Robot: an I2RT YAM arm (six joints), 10 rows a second.
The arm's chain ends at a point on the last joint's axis. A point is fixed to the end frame.
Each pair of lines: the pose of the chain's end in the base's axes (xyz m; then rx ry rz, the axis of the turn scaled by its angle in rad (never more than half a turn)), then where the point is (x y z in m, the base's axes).
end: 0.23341, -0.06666, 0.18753, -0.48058, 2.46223, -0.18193
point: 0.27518 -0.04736 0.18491
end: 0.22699, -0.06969, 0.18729, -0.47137, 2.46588, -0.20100
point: 0.26898 -0.05091 0.18444
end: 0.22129, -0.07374, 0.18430, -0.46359, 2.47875, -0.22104
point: 0.26349 -0.05553 0.18080
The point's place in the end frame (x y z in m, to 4 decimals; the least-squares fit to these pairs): -0.0370 0.0061 0.0268
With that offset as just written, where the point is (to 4 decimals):
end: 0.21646, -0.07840, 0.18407, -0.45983, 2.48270, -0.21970
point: 0.2587 -0.0603 0.1805
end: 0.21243, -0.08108, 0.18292, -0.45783, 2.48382, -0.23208
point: 0.2548 -0.0632 0.1792
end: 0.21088, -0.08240, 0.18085, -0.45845, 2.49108, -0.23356
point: 0.2532 -0.0646 0.1768
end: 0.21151, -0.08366, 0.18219, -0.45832, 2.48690, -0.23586
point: 0.2538 -0.0659 0.1783
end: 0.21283, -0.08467, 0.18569, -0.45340, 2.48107, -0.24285
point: 0.2553 -0.0670 0.1820
